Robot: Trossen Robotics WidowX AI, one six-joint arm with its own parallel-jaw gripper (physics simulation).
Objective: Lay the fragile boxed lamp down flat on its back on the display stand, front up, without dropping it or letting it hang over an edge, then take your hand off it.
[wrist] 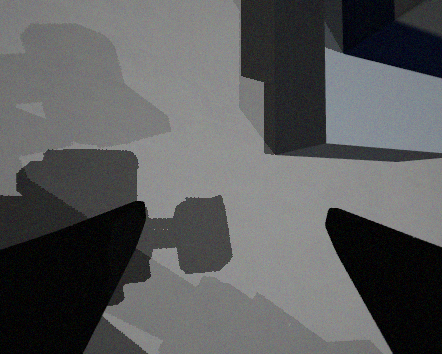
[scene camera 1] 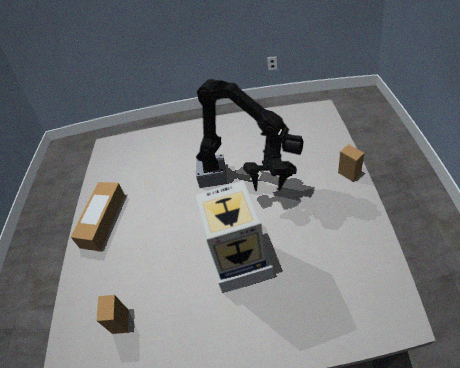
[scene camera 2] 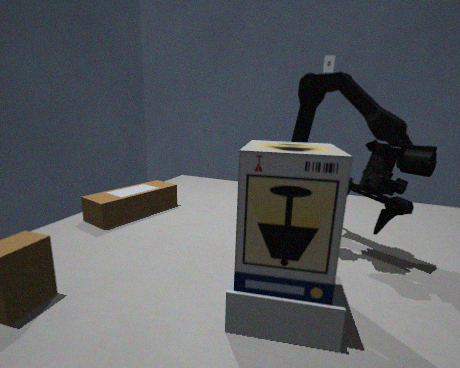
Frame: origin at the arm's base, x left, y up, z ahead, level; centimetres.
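Seen in the pictures: gripper, fingertip midpoint: (wrist: 236,213) (scene camera 1: 267,190) (scene camera 2: 356,226); arm's base, link origin: (scene camera 1: 210,166).
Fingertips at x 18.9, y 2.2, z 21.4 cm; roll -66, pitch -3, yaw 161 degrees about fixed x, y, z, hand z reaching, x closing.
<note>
Pixels of each thing's top centre, then the offset from my fingertips to it. Level surfaces: height alone.
- long brown carton, top centre: (scene camera 2: 133,190) (scene camera 1: 95,209) dx -69.1, dy -1.0, dz -10.4 cm
- table, surface height: dy -9.0 cm
- small brown block, top centre: (scene camera 2: 12,243) (scene camera 1: 105,307) dx -59.6, dy +3.0, dz +37.2 cm
The boxed lamp (scene camera 1: 239,252) (scene camera 2: 290,225) (wrist: 372,35) is a white box with a dark lamp picture, a yellow background and a blue band at the bottom. It stands upright on the pale grey display stand (scene camera 1: 247,280) (scene camera 2: 285,320) (wrist: 380,105), whose raised lip crosses the foot of the picture face. Another lamp picture shows on its top. My gripper (scene camera 1: 269,190) (wrist: 236,213) is open and empty, pointing down above the table, behind and to the right of the box in scene camera 1, apart from it. In scene camera 2 the box hides part of the gripper.
A long brown carton (scene camera 1: 111,220) (scene camera 2: 135,205) with a white label lies at the left of the table (scene camera 1: 165,300) (scene camera 2: 175,300) (wrist: 280,225). A small brown block (scene camera 1: 113,312) (scene camera 2: 25,275) stands at the front left. Another brown block (scene camera 1: 351,164) stands near the right edge.
</note>
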